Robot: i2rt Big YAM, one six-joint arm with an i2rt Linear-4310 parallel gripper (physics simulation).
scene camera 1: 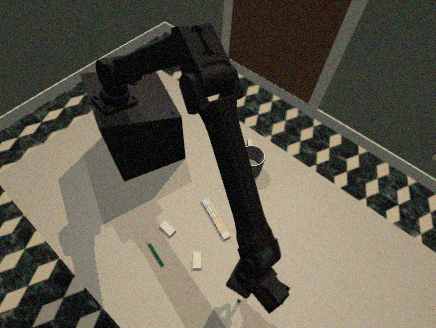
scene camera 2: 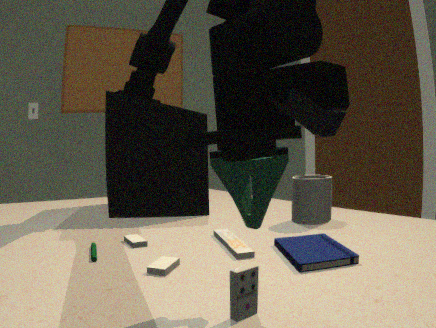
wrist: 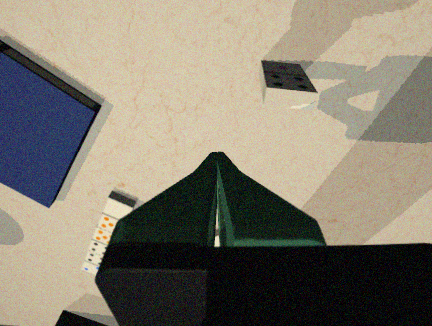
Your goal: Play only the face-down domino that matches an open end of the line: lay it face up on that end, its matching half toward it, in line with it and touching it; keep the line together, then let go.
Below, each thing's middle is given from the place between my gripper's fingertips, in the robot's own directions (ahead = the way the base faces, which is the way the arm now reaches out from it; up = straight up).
Now: the blue notebook (scene camera 2: pixel 306 253) 8 cm behind my hand, 17 cm to the left of it and 8 cm below it.
